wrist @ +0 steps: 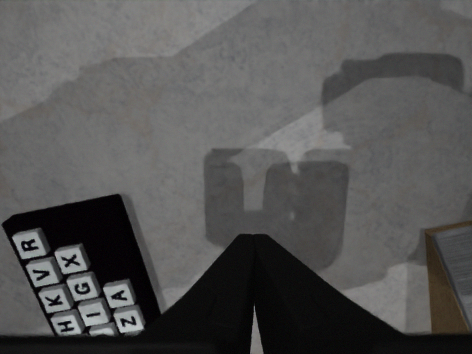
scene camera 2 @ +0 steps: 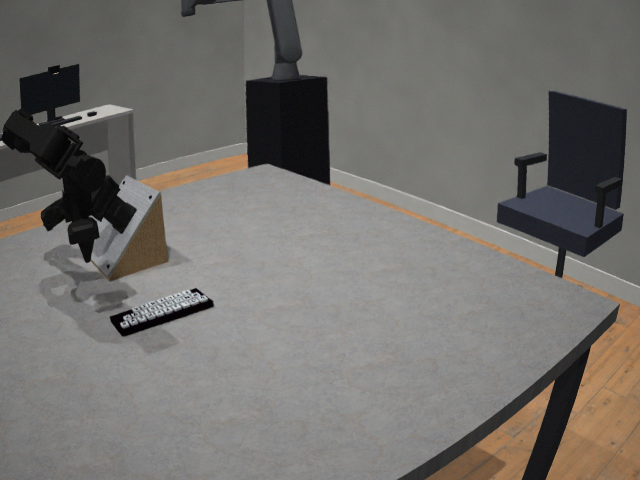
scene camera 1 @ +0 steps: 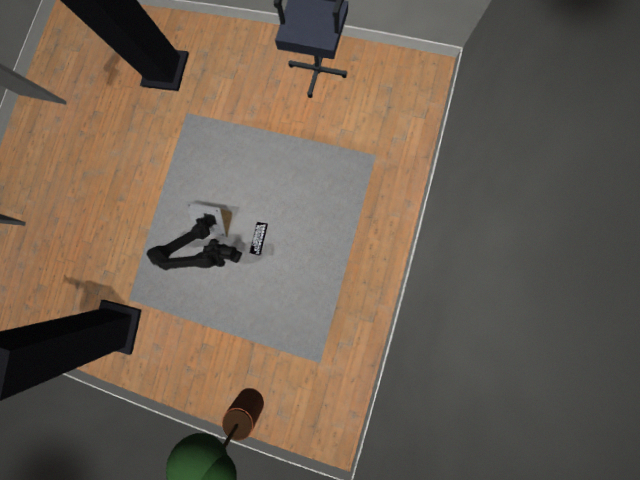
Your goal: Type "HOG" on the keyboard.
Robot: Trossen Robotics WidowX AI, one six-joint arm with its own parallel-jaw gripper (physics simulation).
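Places are measured from the arm's base along level axes (x down, y back, z left), in millimetres.
Pixels of known places: gripper, fingertip midpoint: (wrist: 252,247) (scene camera 2: 87,262); arm's base, origin of the base link: (scene camera 2: 124,218) (scene camera 1: 210,218).
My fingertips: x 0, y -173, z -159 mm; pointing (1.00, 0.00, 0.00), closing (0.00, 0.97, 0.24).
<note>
Ahead of a thing's pixels: the offset from my fingertips to its top centre. Level surfaces: height alone.
A black keyboard {dx +79, dy -109, dz +102 mm} (scene camera 1: 258,238) (scene camera 2: 161,311) (wrist: 95,215) with white lettered keycaps lies flat on the grey table. In the wrist view its end shows at the lower left, with the R, V, K, X, A and Z keys, the G key {dx +79, dy -108, dz +50 mm} (wrist: 82,286) and part of the H key {dx +79, dy -127, dz +73 mm} (wrist: 66,324). The O key cannot be made out. My gripper (scene camera 2: 87,259) (wrist: 252,247) is shut and empty, pointing down above the table. It hangs beside the keyboard's end, between the keyboard and the slanted mount, and is not over any key.
A wedge-shaped mount (scene camera 1: 226,221) (scene camera 2: 140,237) (wrist: 440,285) with a metal face and wooden side carries the arm's base and stands near the keyboard. The grey table {dx +97 mm} (scene camera 1: 289,186) (scene camera 2: 361,310) has a chair (scene camera 1: 311,28) (scene camera 2: 560,214) beyond its edge. The arm's shadows fall across the table.
</note>
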